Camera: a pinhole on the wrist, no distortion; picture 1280 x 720 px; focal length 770.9 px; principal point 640.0 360.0 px. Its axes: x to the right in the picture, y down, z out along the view. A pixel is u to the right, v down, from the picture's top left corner.
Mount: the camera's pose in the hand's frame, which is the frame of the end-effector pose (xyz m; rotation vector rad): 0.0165 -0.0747 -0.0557 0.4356 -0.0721 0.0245
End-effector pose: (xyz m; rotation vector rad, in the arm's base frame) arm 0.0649 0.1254 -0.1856 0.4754 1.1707 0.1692
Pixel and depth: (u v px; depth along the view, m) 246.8 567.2 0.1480
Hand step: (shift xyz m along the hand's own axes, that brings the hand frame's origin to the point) -0.0699 -0.1018 0.0892
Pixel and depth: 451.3 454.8 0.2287
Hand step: -0.0552 -0.1463 0.1587
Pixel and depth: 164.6 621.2 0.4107
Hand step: -0.2680 -0.1242 0.3552
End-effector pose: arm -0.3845 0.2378 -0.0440 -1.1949 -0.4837 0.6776
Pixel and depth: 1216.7 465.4 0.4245
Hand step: 0.3035 -0.1988 0.3763
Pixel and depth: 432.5 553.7 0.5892
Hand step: -0.1855 -0.1907 0.5274
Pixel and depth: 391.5 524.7 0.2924
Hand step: -0.0988 -0.1424 0.2279
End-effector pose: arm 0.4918 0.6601 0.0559 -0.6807 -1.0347 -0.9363
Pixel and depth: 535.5 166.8 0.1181
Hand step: -0.0059 -0.1515 0.0374
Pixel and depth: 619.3 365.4 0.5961
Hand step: -0.0381 -0.3228 0.4838
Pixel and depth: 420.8 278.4 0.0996
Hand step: -0.0178 -0.1266 0.0278
